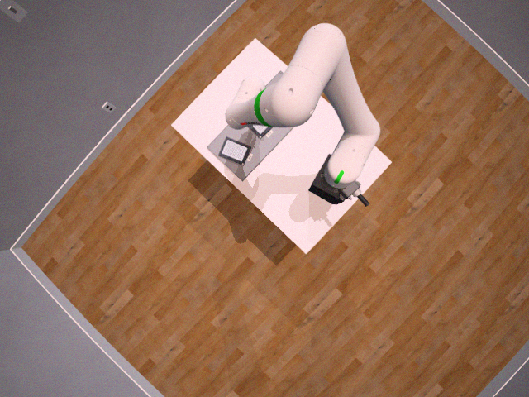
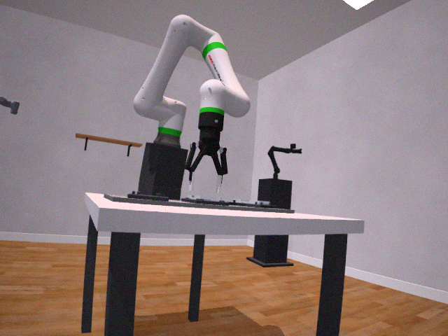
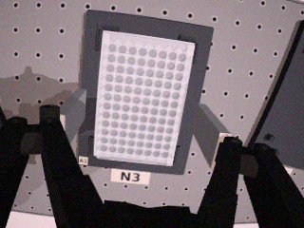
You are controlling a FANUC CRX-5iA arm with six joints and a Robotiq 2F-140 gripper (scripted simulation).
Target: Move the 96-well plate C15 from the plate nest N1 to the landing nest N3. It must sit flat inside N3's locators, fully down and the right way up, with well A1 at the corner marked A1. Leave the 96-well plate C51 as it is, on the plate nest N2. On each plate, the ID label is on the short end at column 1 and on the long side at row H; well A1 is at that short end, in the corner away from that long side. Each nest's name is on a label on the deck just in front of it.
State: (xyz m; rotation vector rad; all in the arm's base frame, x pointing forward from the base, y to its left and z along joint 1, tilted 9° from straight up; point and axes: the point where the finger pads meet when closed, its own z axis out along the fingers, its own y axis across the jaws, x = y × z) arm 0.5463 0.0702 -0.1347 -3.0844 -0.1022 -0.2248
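My hand is 6 cm above the landing nest N3. The rest, counted from my hand: N3 label (10 cm behind, 6 cm below, 1 cm to the right); then N1 label (19 cm to the right, 6 cm below, 6 cm behind).
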